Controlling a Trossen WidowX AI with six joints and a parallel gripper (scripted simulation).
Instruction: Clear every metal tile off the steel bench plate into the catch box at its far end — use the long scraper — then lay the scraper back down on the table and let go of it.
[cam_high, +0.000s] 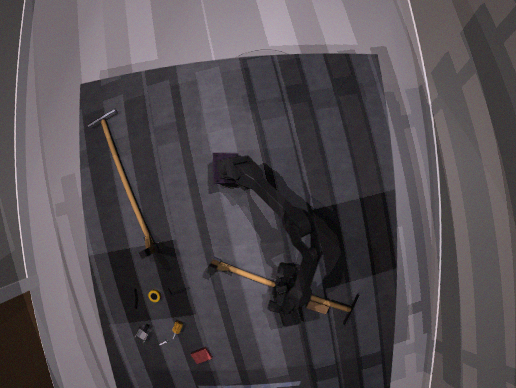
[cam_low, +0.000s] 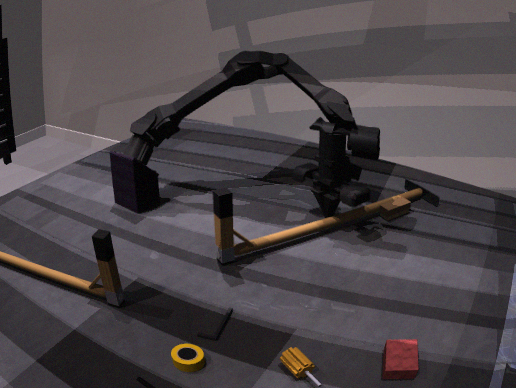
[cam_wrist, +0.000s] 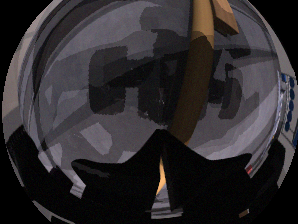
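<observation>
The long wooden-handled scraper is 3 cm ahead of my gripper tip, 1 cm to the left of it and 5 cm above it. Round my gripper tip: yellow-handled tool 15 cm ahead, 45 cm to the right; wooden block 13 cm ahead, 13 cm to the left; red block 29 cm ahead, 38 cm to the right.
</observation>
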